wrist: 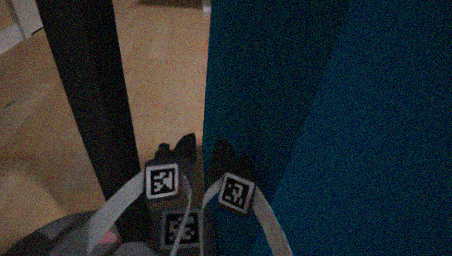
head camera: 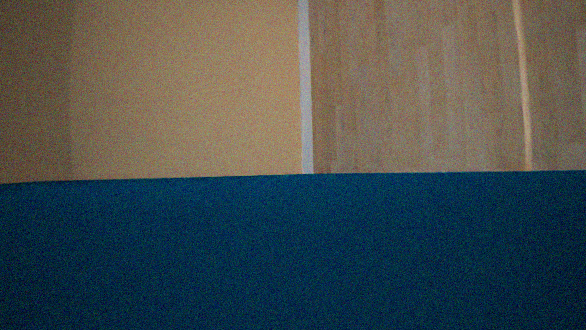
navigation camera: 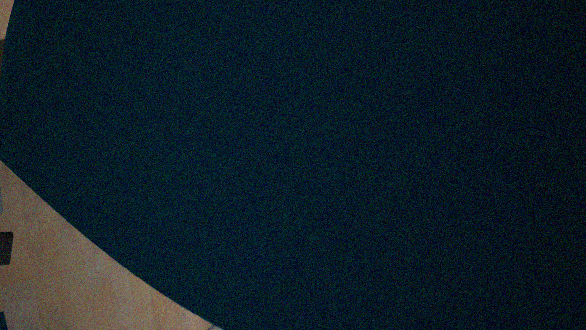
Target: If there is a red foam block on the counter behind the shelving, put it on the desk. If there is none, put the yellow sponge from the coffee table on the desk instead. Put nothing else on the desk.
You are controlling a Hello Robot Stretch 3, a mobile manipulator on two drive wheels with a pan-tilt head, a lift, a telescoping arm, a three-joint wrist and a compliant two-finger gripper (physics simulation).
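Frame: origin at the robot's base, x back, y right, z up, level; centimetres.
Seen in the pictures: gripper, fingertip midpoint: point(wrist: 204, 154).
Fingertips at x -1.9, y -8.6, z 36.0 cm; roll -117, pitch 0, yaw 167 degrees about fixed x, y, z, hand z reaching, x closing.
Note:
A point is followed by its place in that frame.
Dark blue panels, apparently of the shelving point(head camera: 300, 250) {x -16.6, y -2.0, z 125.7 cm} point(navigation camera: 300, 150) point(wrist: 390, 125) {x -9.0, y -2.2, z 44.1 cm}, fill the lower half of the head view, most of the navigation view and the right side of the wrist view. My gripper point(wrist: 204, 154) {x -1.9, y -8.6, z 36.0 cm} is partly open, its two dark fingertips apart, with no object seen between them. It is very near the blue panel, by its left edge in the wrist view; contact cannot be told. The red foam block, the counter, the yellow sponge, the coffee table and the desk do not show in these views.
A tan wall point(head camera: 185, 90) {x -284.1, y 64.2, z 96.1 cm} with a white baseboard point(head camera: 306, 90) {x -282.7, y 67.8, z 3.9 cm} meets the wood floor point(head camera: 425, 90) {x -152.5, y 40.3, z 0.0 cm} point(navigation camera: 65, 280) {x -22.5, y 54.8, z 0.0 cm} point(wrist: 165, 65) {x 8.4, y -103.1, z 0.0 cm} beyond the blue panel. A black post point(wrist: 90, 90) stands left of the gripper. A white piece point(wrist: 27, 17) {x 86.8, y -141.8, z 9.5 cm} shows at the wrist view's top left.

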